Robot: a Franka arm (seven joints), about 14 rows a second.
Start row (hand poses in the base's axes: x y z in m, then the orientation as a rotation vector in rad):
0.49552 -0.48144 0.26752 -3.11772 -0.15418 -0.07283
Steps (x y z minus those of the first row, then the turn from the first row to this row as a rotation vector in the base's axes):
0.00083 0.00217 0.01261 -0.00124 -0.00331 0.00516
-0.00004 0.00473 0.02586 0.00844 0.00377 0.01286
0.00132 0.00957 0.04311 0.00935 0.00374 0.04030
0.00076 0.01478 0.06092 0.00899 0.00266 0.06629
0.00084 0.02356 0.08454 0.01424 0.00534 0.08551
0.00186 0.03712 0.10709 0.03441 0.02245 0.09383
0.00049 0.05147 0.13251 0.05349 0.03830 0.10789
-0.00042 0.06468 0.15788 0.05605 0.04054 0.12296
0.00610 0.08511 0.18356 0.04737 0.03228 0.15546
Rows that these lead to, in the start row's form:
0.49635 -0.47927 0.28013 -3.11847 -0.16238 -0.07785
0.49548 -0.47671 0.29338 -3.10791 -0.17337 -0.06722
0.49684 -0.47187 0.31063 -3.10371 -0.21586 -0.06688
0.49628 -0.46666 0.32844 -3.10043 -0.25618 -0.06811
0.49636 -0.45788 0.35206 -3.09214 -0.28521 -0.06392
0.49738 -0.44432 0.37461 -3.07037 -0.29510 -0.03854
0.49601 -0.42997 0.40003 -3.04848 -0.31373 -0.01525
0.49510 -0.41676 0.42540 -3.04308 -0.33625 -0.01176
0.50162 -0.39633 0.45108 -3.04538 -0.38713 -0.02325

